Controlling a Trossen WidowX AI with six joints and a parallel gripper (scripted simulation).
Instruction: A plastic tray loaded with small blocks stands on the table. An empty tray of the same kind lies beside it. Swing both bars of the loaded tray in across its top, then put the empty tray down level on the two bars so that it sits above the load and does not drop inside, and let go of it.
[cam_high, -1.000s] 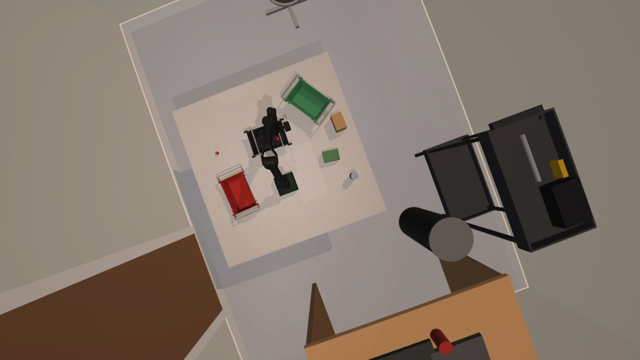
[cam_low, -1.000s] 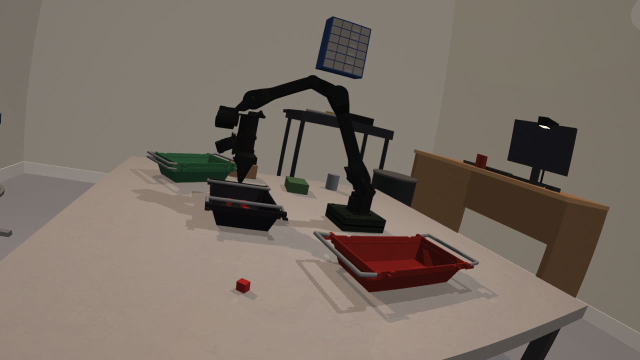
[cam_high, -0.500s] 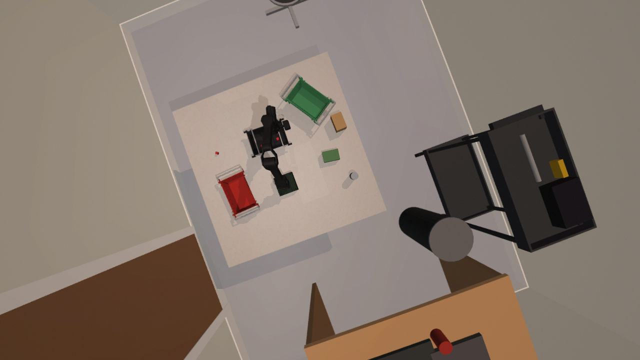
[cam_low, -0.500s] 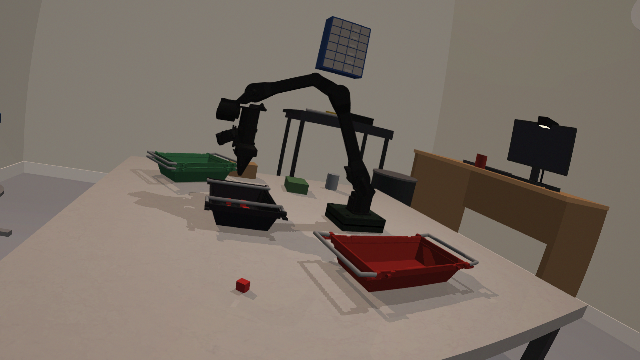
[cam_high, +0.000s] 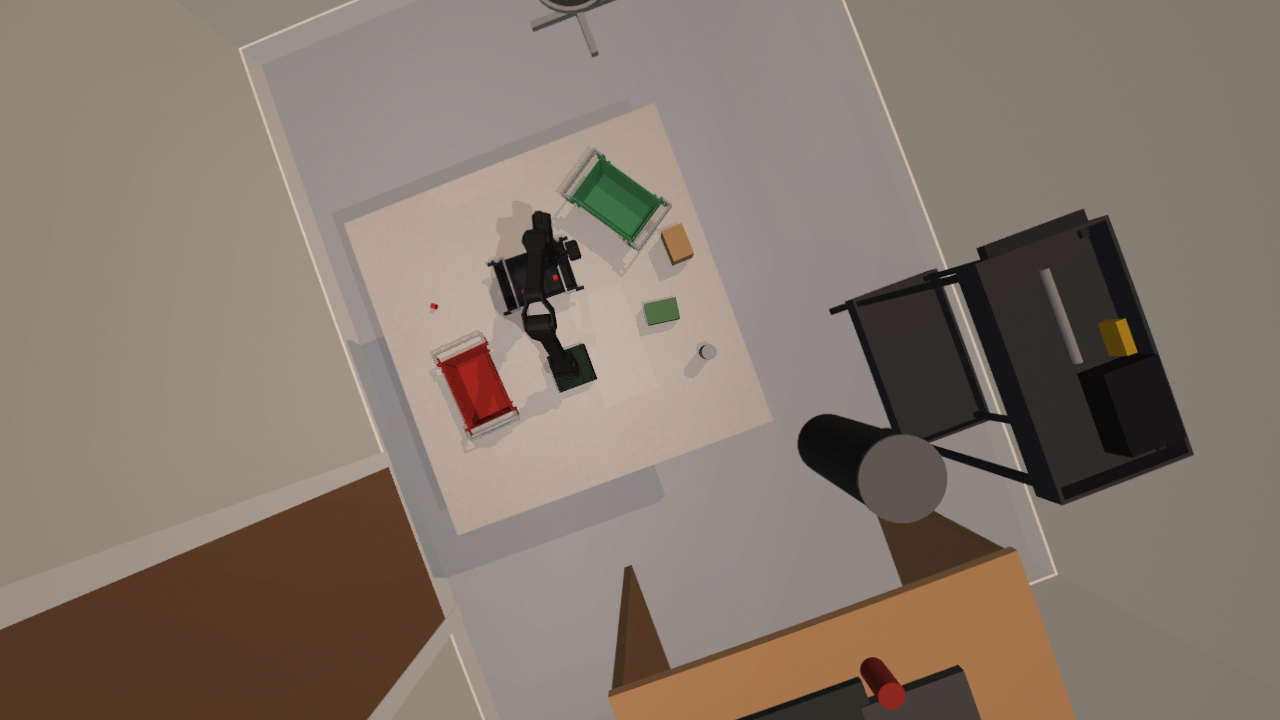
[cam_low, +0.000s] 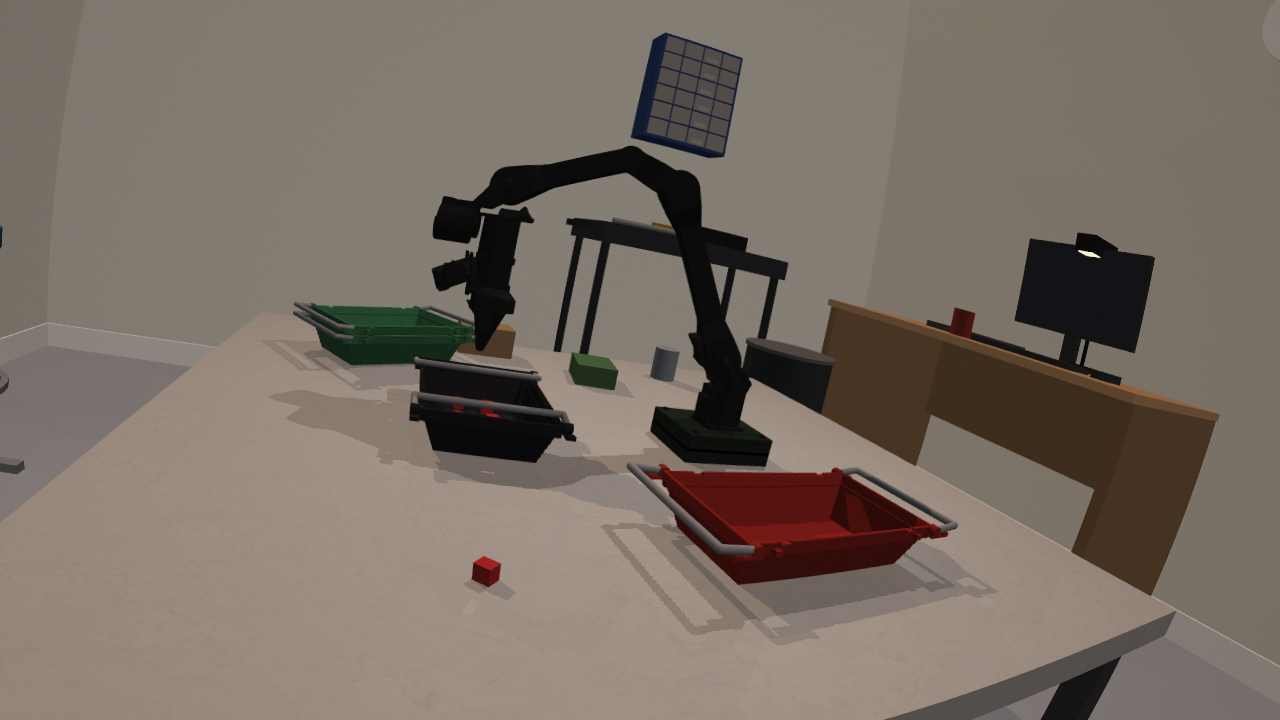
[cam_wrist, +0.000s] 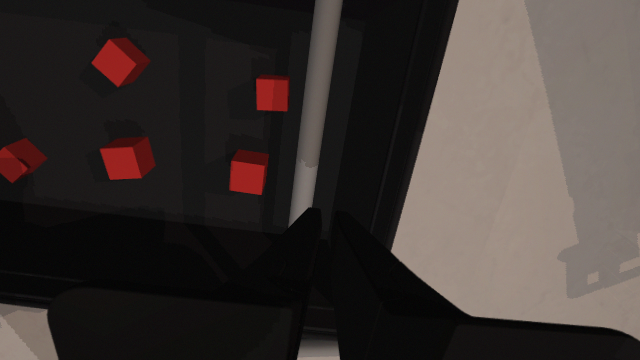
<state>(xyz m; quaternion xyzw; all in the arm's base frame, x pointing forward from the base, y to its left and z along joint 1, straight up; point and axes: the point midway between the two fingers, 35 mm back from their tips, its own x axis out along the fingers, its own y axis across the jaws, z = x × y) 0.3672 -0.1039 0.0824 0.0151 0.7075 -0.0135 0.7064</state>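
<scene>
My gripper tip is now 450 mm to the right of the red tray, 300 mm past it and 50 mm above it. Also, from my gripper tip: tan box: 430 mm to the right, 70 mm behind, 60 mm below; green box: 290 mm to the right, 290 mm behind, 70 mm below; grey cylinder: 490 mm behind, 400 mm to the right, 60 mm below.
</scene>
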